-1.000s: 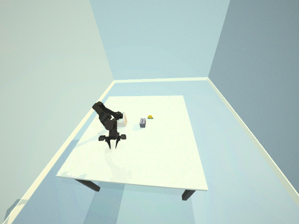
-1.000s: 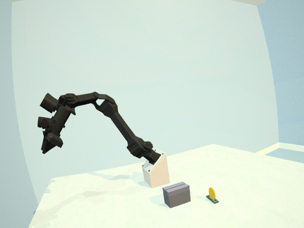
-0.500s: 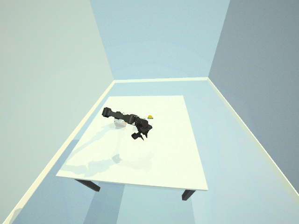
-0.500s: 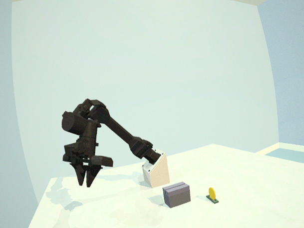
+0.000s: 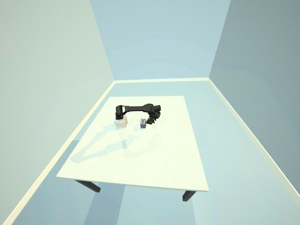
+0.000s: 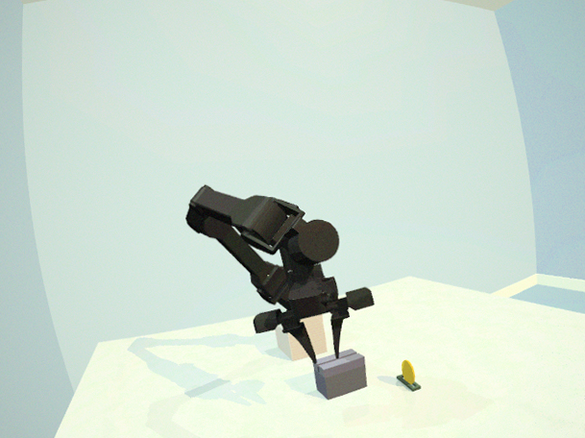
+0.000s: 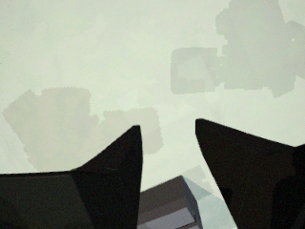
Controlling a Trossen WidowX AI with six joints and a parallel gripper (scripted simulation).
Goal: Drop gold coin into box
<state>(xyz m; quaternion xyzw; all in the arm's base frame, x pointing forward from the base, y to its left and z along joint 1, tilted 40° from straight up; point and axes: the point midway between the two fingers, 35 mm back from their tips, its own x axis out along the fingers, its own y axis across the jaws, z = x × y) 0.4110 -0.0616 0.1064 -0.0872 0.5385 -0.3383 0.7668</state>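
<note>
Now: gripper tip 60 mm past the coin, 200 mm to the right of it and 120 mm above it.
</note>
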